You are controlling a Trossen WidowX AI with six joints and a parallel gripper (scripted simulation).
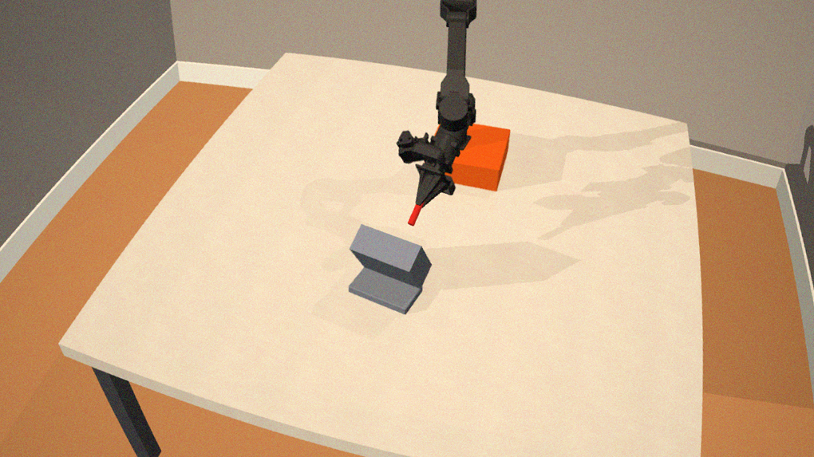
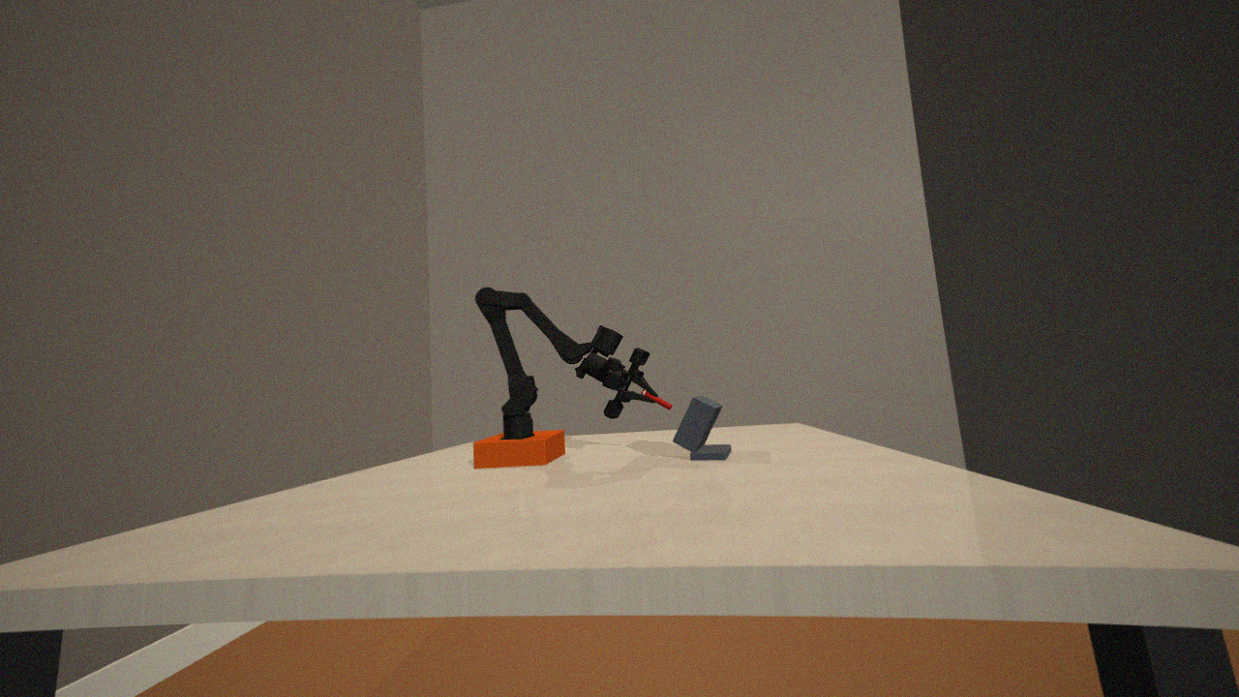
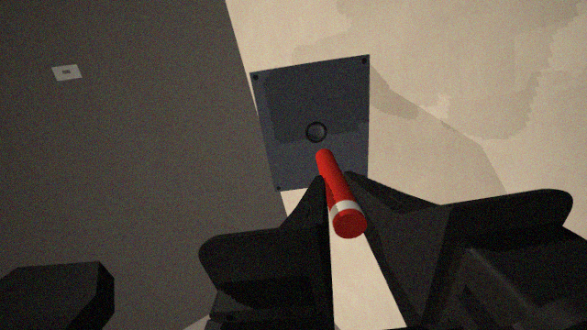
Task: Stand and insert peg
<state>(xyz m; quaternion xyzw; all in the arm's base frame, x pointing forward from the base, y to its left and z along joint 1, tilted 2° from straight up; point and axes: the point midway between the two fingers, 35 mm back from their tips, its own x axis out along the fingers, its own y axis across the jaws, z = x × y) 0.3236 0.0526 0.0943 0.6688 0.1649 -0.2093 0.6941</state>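
Right now my gripper tip is 10 cm short of the grey sloped panel, 6 cm above it and 1 cm to the left of it. Round my gripper tip: red peg 1 cm behind, 1 cm above; flat foot 13 cm below, 12 cm ahead, 2 cm to the right.
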